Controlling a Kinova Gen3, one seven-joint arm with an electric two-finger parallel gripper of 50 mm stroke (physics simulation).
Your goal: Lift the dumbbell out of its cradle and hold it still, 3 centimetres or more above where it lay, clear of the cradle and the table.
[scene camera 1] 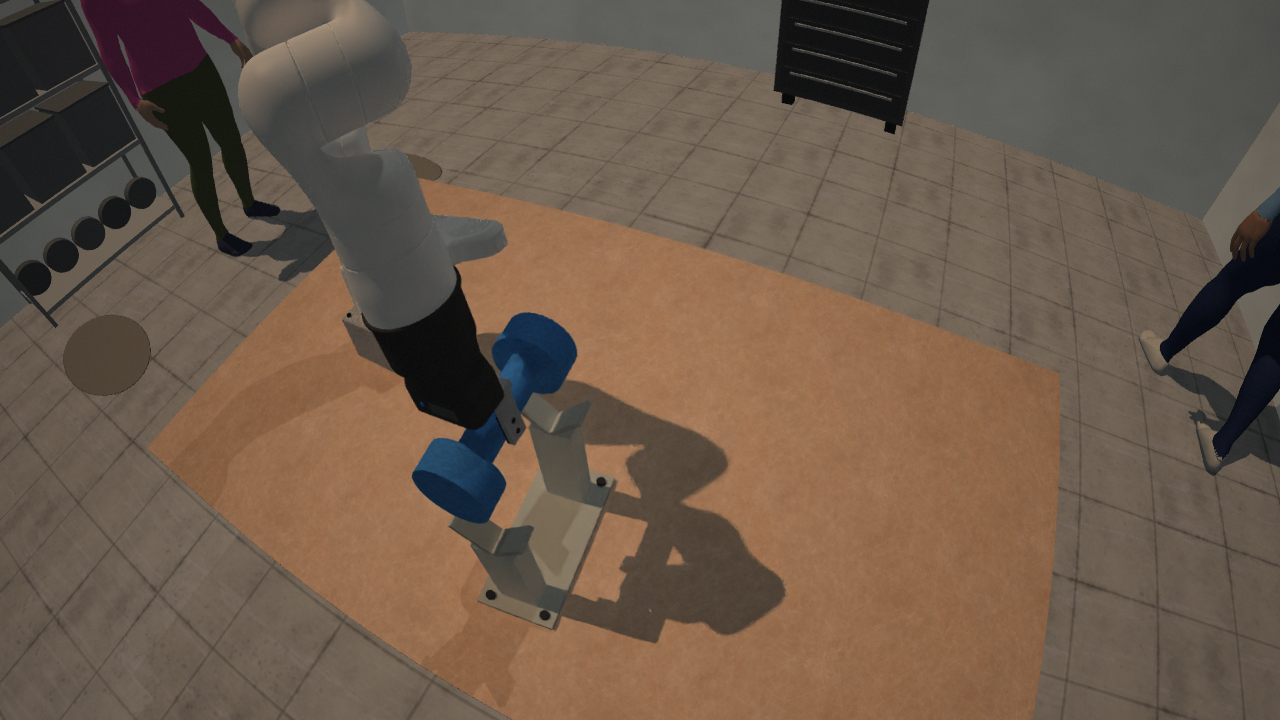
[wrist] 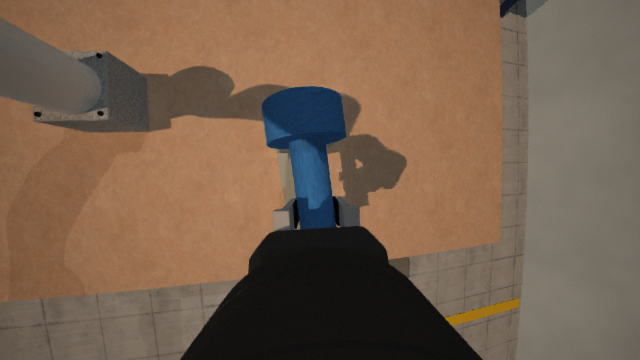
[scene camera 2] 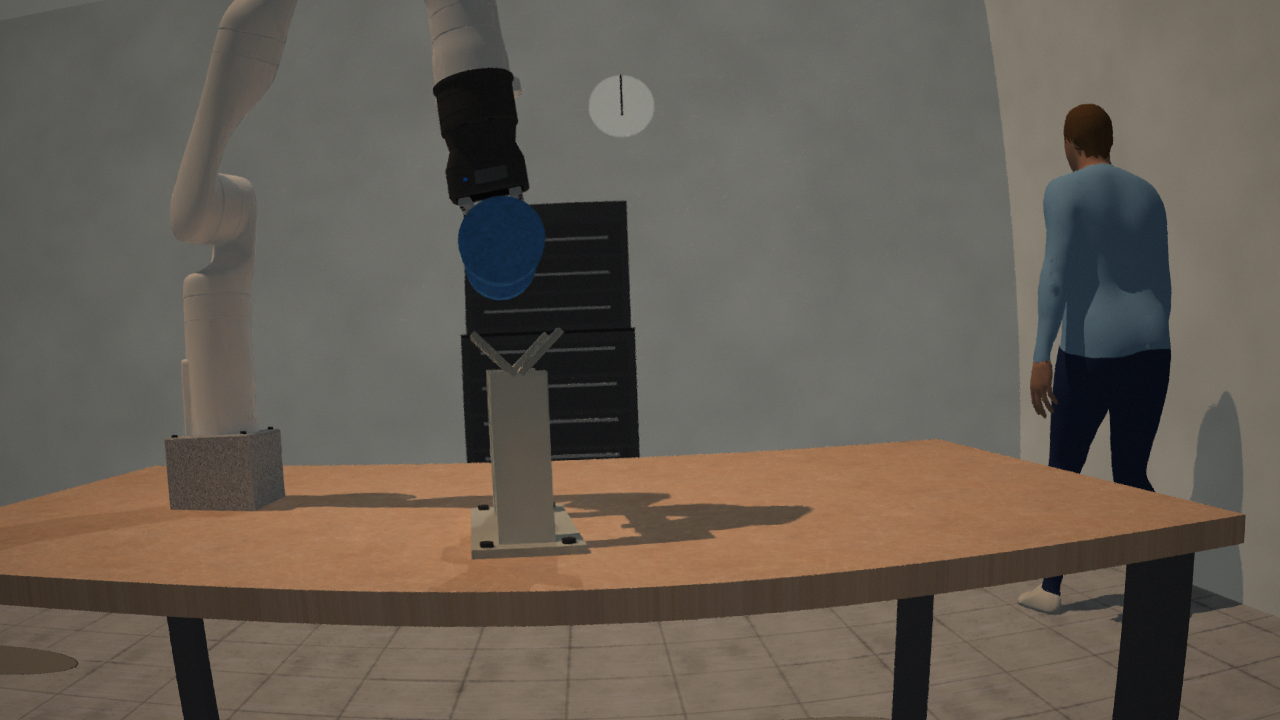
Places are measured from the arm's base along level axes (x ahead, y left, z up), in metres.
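Pixels of known places: gripper, fingertip midpoint: (scene camera 1: 498, 429) (wrist: 316, 207); arm's base, link origin: (wrist: 72, 87) (scene camera 2: 225, 433).
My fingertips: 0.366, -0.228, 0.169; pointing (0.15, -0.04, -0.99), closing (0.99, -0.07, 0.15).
Note:
Ahead of a thing's pixels: the offset from my fingertips to its top centre, as dx, dy, dz. Level surfaces: height alone.
The blue dumbbell {-0.002, +0.008, +0.052} (scene camera 1: 484, 442) (scene camera 2: 501, 241) (wrist: 311, 170) is in the air above the cream cradle {+0.007, +0.008, -0.064} (scene camera 1: 561, 456) (scene camera 2: 521, 456) (wrist: 286, 172). In scene camera 2 a visible gap separates its heads from the V-shaped rests, and both rests are empty. My gripper (scene camera 1: 499, 427) (scene camera 2: 492, 200) (wrist: 316, 207) is shut on the dumbbell's handle, with a finger on each side of it. In scene camera 2 the near head hides the fingertips and most of the far head. The near head is out of the wrist view.
The cradle's two posts and base plate stand on the orange-brown table {dz -0.258} (scene camera 1: 805, 402) (scene camera 2: 895, 492) below the dumbbell. The arm's grey base block (scene camera 2: 214, 471) (wrist: 127, 95) is at the left in scene camera 2. A person (scene camera 2: 1109, 268) stands beyond the table's right side.

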